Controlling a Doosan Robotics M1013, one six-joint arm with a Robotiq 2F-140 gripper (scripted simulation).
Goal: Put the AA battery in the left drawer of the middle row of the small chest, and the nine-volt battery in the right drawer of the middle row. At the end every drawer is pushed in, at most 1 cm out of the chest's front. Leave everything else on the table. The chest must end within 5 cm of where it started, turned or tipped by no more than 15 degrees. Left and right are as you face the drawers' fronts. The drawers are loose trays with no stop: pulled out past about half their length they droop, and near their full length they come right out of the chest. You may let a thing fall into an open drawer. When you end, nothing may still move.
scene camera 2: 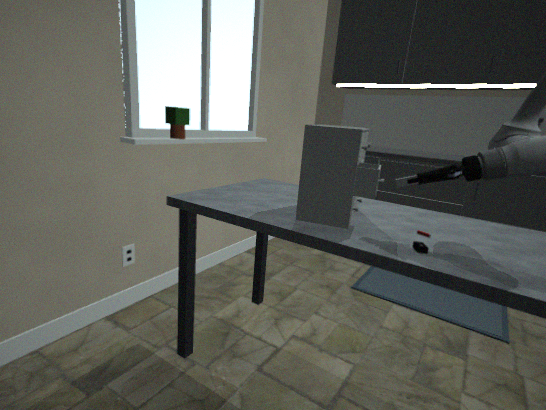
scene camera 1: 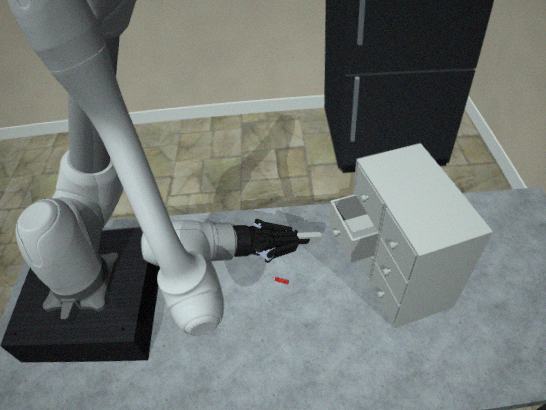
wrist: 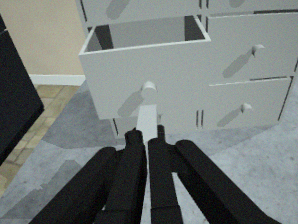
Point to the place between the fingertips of my gripper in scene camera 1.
319,237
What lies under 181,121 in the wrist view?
A drawer.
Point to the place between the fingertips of my gripper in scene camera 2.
At 396,183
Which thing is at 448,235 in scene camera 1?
A small white chest.
